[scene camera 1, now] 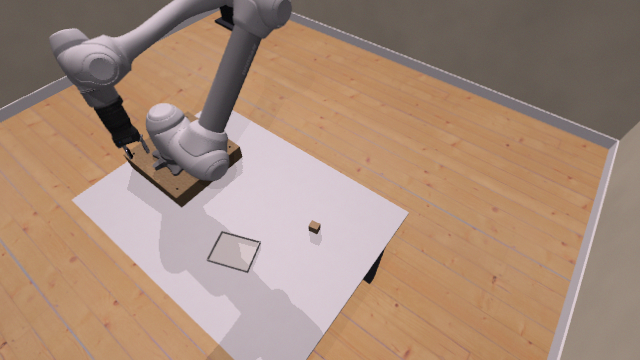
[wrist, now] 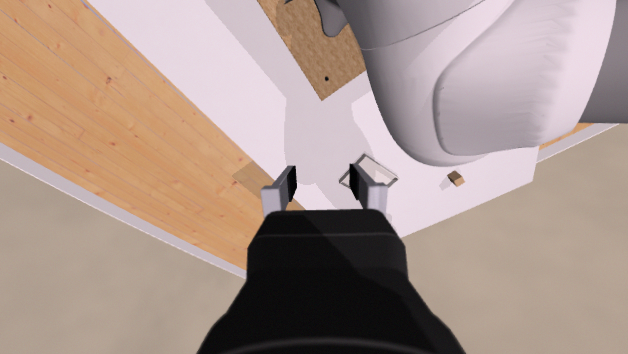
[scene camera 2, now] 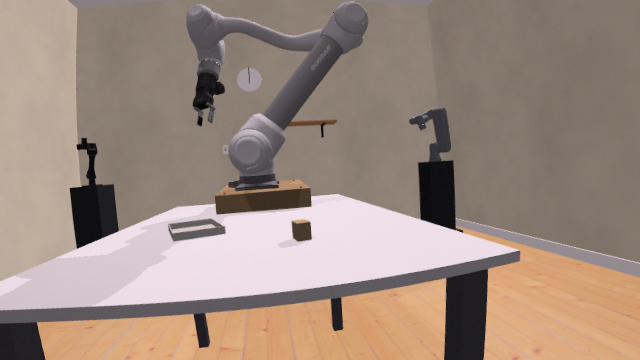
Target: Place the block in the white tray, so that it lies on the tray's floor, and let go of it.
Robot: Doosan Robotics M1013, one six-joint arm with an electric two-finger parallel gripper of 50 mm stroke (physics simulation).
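Places are measured from the arm's base along level axes (x left, y back, z up), in millimetres.
Where they show: gripper, fingertip midpoint: (scene camera 1: 140, 155) (wrist: 322, 175) (scene camera 2: 204, 123); arm's base, link origin: (scene camera 2: 258, 187).
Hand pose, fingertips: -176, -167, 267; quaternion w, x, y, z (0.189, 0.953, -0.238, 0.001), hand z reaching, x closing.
Each offset is from my fingertips to the centre of the thing, as dx, dy, dz. Level surfaces: height alone.
A small brown wooden block @(+323, -520, -331) (scene camera 1: 314, 227) (scene camera 2: 301, 230) (wrist: 455, 178) sits on the white table, apart from the tray. The white tray @(+40, -349, -341) (scene camera 1: 228, 266) (scene camera 2: 199, 233) (wrist: 388, 170) with a dark grey rim lies flat on the table, and no block shows inside it. My gripper (scene camera 1: 137, 148) (scene camera 2: 205, 120) (wrist: 322, 175) is open and empty, high above the table beside the arm's base, well away from both block and tray. In the wrist view one finger covers part of the tray.
The arm's base stands on a brown wooden board (scene camera 1: 180, 195) (scene camera 2: 263, 200) (wrist: 322, 82) at one end of the table @(dz -351) (scene camera 1: 350, 210) (scene camera 2: 350, 260) (wrist: 425, 210). Two black pedestals (scene camera 2: 95, 215) (scene camera 2: 436, 195) with small arms stand beyond the table. The arm's shadow falls across the tray.
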